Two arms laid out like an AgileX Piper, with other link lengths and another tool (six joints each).
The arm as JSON. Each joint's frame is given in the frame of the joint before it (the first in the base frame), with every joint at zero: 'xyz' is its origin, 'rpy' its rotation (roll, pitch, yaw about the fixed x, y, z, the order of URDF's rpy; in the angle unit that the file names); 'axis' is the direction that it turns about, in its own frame. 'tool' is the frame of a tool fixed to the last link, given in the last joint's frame.
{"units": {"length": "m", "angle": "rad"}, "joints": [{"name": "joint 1", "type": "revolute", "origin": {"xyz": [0.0, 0.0, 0.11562], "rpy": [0.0, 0.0, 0.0]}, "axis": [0.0, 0.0, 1.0]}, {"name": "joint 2", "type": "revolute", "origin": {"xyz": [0.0, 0.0, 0.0], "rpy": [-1.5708, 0.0, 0.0]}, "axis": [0.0, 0.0, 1.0]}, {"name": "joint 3", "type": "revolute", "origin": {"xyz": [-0.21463, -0.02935, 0.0], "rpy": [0.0, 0.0, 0.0]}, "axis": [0.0, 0.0, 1.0]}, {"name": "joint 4", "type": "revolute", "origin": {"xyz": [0.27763, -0.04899, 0.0], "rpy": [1.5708, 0.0, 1.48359]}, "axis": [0.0, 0.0, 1.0]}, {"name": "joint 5", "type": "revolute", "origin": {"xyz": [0.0, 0.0, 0.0], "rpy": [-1.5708, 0.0, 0.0]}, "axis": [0.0, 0.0, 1.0]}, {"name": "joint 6", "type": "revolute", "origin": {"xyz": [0.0, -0.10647, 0.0], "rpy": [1.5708, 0.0, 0.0]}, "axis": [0.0, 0.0, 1.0]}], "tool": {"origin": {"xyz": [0.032, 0.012, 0.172], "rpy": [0.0, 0.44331, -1.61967]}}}
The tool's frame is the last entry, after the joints.
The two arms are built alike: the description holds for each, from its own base.
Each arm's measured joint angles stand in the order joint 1, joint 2, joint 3, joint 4, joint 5, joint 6.
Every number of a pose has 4 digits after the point.
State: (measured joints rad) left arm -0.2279 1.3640 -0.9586 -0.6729 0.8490 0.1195; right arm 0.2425 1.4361 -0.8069 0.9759 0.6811 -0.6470
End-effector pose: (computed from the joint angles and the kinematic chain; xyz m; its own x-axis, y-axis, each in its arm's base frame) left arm 0.3145 -0.2069 0.0373 -0.1884 -0.5006 0.8449 -0.9436 -0.1462 -0.2971; right arm 0.3099 0.2424 0.0042 0.1771 -0.9707 -0.1624 -0.8674 -0.0760 -0.4918
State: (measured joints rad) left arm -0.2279 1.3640 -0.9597 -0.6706 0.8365 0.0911; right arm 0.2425 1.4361 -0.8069 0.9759 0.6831 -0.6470
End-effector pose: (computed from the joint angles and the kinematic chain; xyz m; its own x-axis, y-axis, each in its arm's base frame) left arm 0.3178 -0.2068 0.0385 -0.1708 -0.4994 0.8494 -0.9403 -0.1751 -0.2920; right arm 0.3094 0.2426 0.0042 0.1783 -0.9704 -0.1632 -0.8679 -0.0769 -0.4907
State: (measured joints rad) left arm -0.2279 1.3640 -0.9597 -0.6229 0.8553 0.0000; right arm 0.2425 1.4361 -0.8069 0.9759 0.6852 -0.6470
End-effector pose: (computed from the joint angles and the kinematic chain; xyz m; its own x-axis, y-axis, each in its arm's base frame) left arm 0.3118 -0.2007 0.0331 -0.1018 -0.5174 0.8497 -0.9461 -0.2137 -0.2435; right arm 0.3088 0.2428 0.0043 0.1795 -0.9700 -0.1640 -0.8685 -0.0779 -0.4896
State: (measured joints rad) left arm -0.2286 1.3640 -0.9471 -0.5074 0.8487 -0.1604; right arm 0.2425 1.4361 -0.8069 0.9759 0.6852 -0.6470
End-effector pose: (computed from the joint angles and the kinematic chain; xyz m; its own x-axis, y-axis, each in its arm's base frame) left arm 0.3092 -0.1812 0.0184 0.0009 -0.5707 0.8212 -0.9351 -0.2914 -0.2015; right arm 0.3088 0.2428 0.0043 0.1795 -0.9700 -0.1640 -0.8685 -0.0779 -0.4896
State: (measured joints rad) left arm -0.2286 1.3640 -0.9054 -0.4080 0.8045 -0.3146; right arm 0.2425 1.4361 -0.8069 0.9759 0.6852 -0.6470
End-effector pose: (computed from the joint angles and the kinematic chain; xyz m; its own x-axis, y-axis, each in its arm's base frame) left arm 0.3087 -0.1618 -0.0008 0.1032 -0.6031 0.7910 -0.9039 -0.3888 -0.1786; right arm 0.3088 0.2428 0.0043 0.1795 -0.9700 -0.1640 -0.8685 -0.0779 -0.4896
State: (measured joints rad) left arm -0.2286 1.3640 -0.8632 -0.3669 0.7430 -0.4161; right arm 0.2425 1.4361 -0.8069 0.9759 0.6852 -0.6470
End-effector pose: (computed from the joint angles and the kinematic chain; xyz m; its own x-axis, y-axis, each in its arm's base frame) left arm 0.3120 -0.1531 -0.0136 0.1681 -0.5962 0.7850 -0.8652 -0.4709 -0.1723; right arm 0.3088 0.2428 0.0043 0.1795 -0.9700 -0.1640 -0.8685 -0.0779 -0.4896
